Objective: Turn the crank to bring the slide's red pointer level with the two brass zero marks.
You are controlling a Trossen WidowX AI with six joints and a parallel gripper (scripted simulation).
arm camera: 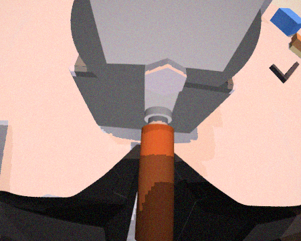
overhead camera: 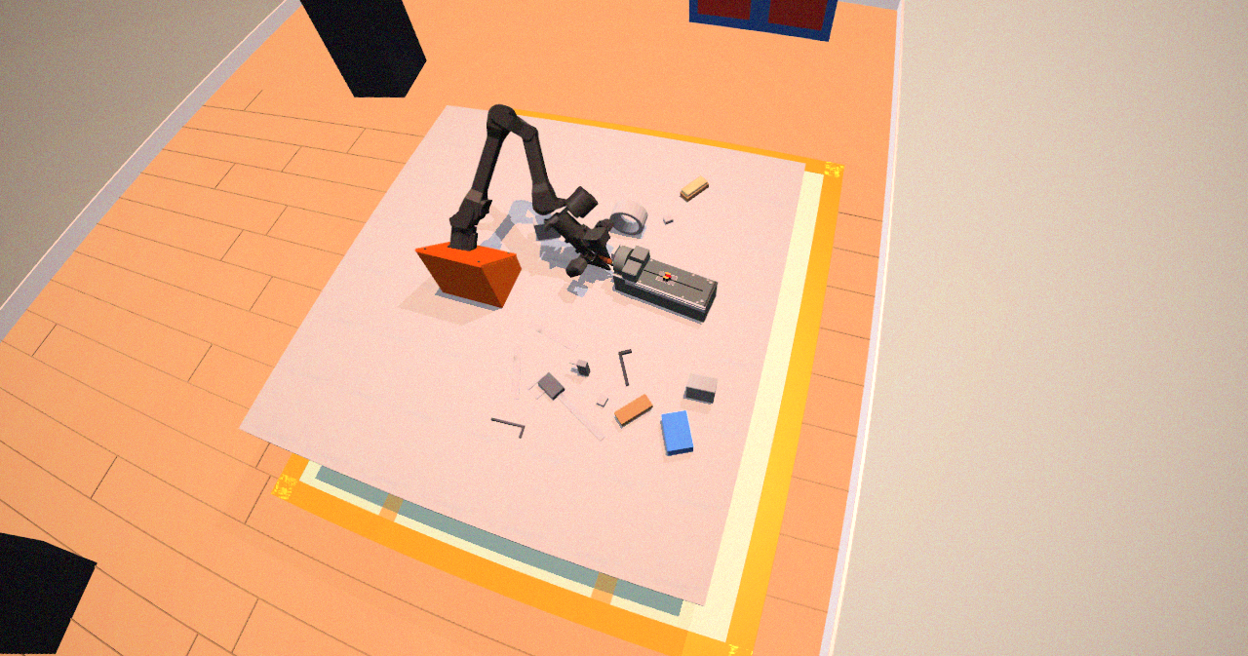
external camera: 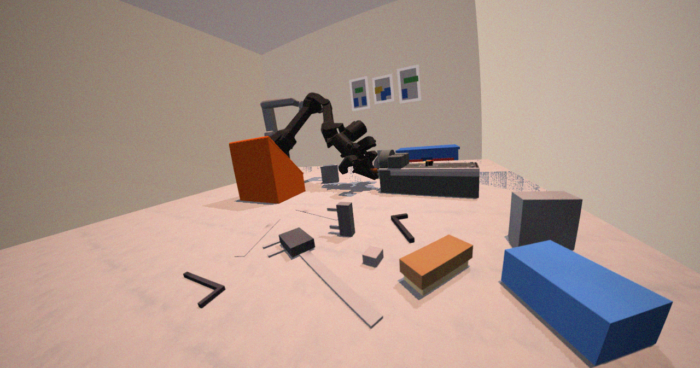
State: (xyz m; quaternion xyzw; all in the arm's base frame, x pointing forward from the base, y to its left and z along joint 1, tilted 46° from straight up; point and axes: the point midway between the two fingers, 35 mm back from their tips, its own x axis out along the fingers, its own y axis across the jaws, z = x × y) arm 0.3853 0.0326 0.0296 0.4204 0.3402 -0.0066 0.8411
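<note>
The crank handle is 3 cm above my gripper tip, 2 cm behind it and 1 cm to the left of it. From my gripper tip the other things lie so: red pointer 16 cm ahead, 5 cm above, 4 cm to the right; then blue block 43 cm to the right, 24 cm ahead, 1 cm below.
</note>
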